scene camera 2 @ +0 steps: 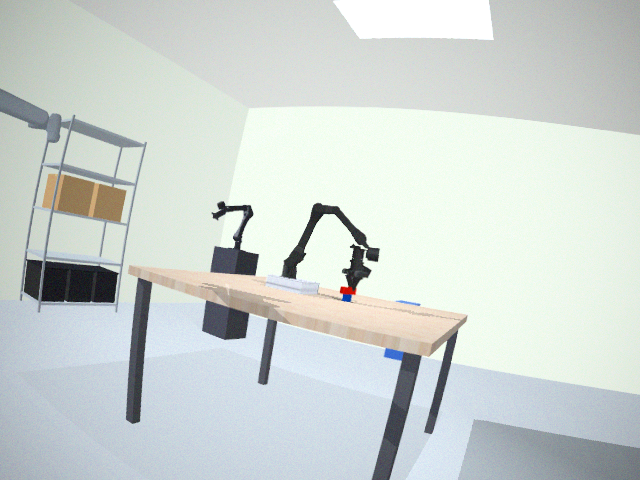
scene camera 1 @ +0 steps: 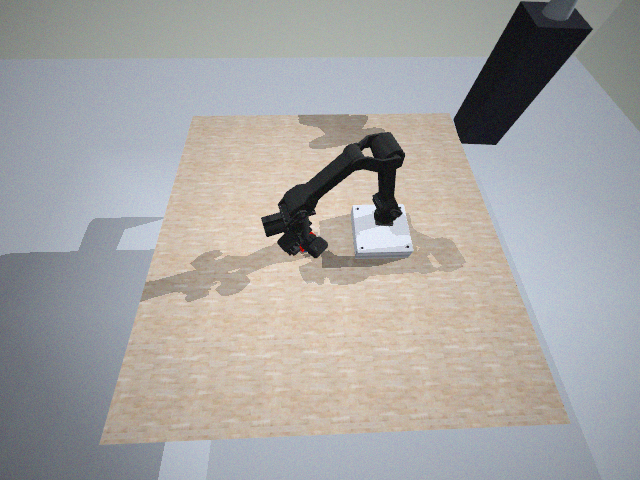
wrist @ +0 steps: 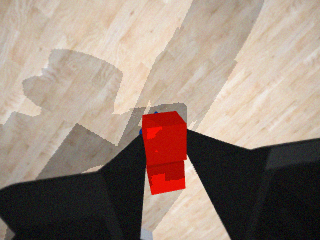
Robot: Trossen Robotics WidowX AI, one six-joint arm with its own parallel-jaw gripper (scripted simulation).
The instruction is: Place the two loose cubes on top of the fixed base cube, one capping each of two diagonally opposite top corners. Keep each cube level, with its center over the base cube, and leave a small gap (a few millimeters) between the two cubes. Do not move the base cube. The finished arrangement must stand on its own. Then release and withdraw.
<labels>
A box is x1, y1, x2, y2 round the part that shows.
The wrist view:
my gripper: [0, 129, 319, 239]
red cube: [142, 111, 186, 165], held by my gripper
red cube: [146, 160, 184, 194]
</labels>
